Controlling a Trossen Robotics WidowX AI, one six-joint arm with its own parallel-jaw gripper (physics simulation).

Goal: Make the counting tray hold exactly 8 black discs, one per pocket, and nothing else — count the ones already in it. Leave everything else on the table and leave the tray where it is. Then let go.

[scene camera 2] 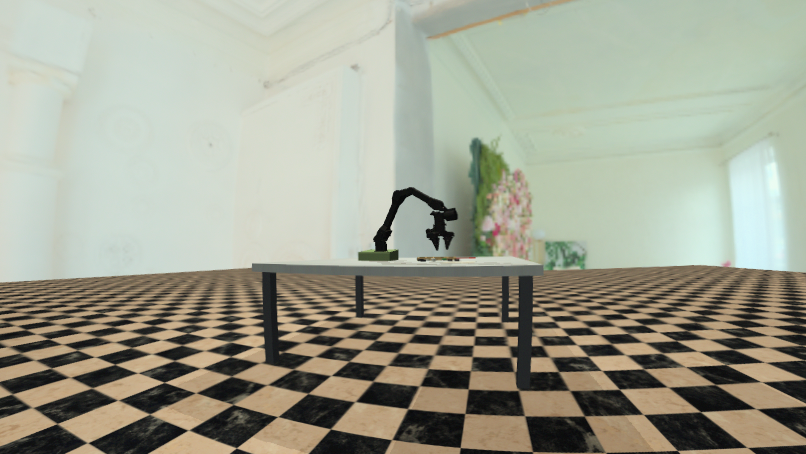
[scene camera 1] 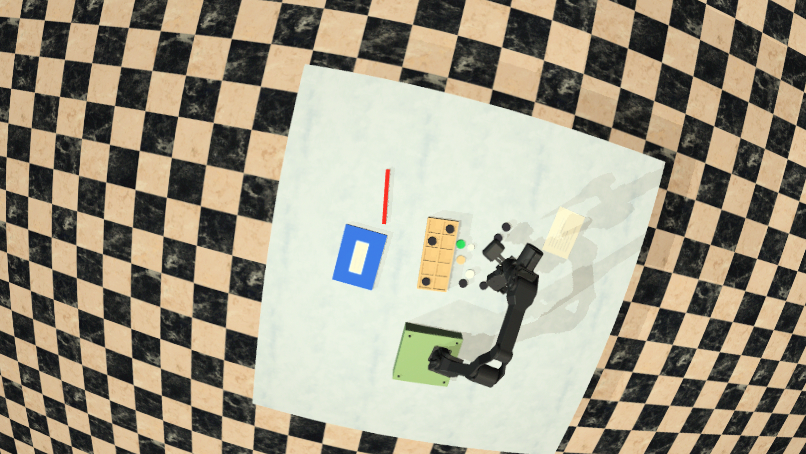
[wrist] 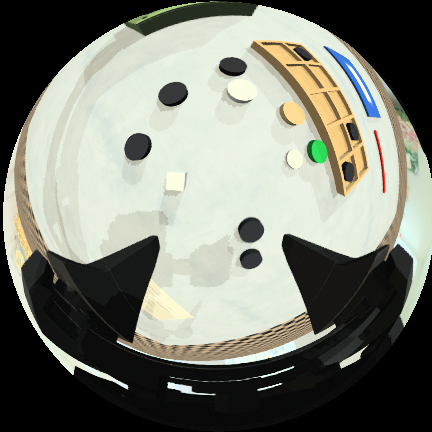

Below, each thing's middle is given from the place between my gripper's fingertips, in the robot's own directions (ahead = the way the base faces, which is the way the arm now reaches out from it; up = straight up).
I see the tan counting tray (scene camera 1: 436,260) 190 mm to the left of my hand, 90 mm behind it and 50 mm below it.
